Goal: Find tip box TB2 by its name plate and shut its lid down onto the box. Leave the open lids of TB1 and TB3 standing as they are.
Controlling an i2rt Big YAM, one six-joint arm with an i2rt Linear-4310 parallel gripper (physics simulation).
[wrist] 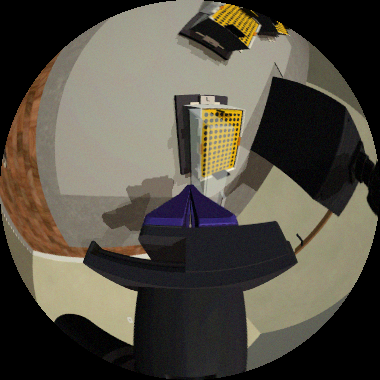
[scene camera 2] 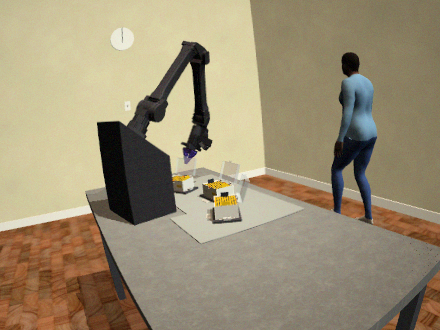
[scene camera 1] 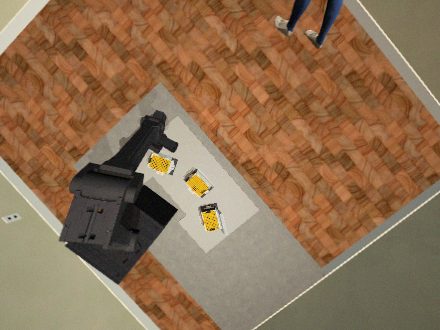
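Where they show: gripper, between the fingertips: (wrist: pixel 189 189) (scene camera 2: pixel 185 164) (scene camera 1: pixel 158 149); arm's base, origin of its link: (scene camera 2: pixel 132 135).
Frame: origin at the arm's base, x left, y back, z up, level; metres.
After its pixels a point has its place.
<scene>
Three tip boxes with yellow tip racks stand on a pale mat, their clear lids open. The box nearest the gripper (scene camera 1: pixel 161 163) (scene camera 2: pixel 182 184) (wrist: pixel 220 145) has a lid (scene camera 2: pixel 186 167) @[y -0.281, x 0.307, z -0.228 m] standing upright at its far side in scene camera 2. The middle box (scene camera 1: pixel 198 184) (scene camera 2: pixel 217 190) @[y -0.321, x -0.028, z -0.271 m] (wrist: pixel 235 25) has a raised lid (scene camera 2: pixel 230 171) @[y -0.418, x 0.054, z -0.221 m]. The third box (scene camera 1: pixel 210 220) (scene camera 2: pixel 226 212) @[y -0.276, x -0.239, z -0.292 m] also has a raised lid (scene camera 1: pixel 223 225) @[y -0.369, x -0.214, z -0.182 m] (scene camera 2: pixel 243 187) @[y -0.339, x -0.260, z -0.204 m]. A plate (wrist: pixel 207 99) @[y -0.266, x 0.212, z -0.307 m] shows on the nearest box's base, but I cannot read which box is TB2. My gripper (scene camera 2: pixel 187 160) @[y -0.284, x 0.328, z -0.214 m] (wrist: pixel 189 189) @[y -0.284, x 0.328, z -0.214 m] is shut and empty, above the nearest box's lid side.
The pale mat (scene camera 1: pixel 235 200) @[y -0.481, x -0.173, z -0.326 m] (scene camera 2: pixel 270 210) @[y -0.457, x -0.237, z -0.326 m] (wrist: pixel 100 125) @[y -0.395, x 0.320, z -0.326 m] lies on the grey table (scene camera 1: pixel 240 270) @[y -0.263, x -0.588, z -0.328 m] (scene camera 2: pixel 280 260) @[y -0.293, x -0.595, z -0.329 m]. A tall black block (scene camera 2: pixel 135 175) @[y 0.016, x -0.091, z -0.139 m] (wrist: pixel 305 135) @[y -0.084, x 0.106, z -0.188 m] stands beside the boxes. A person (scene camera 1: pixel 327 22) (scene camera 2: pixel 357 120) stands on the floor beyond the table.
</scene>
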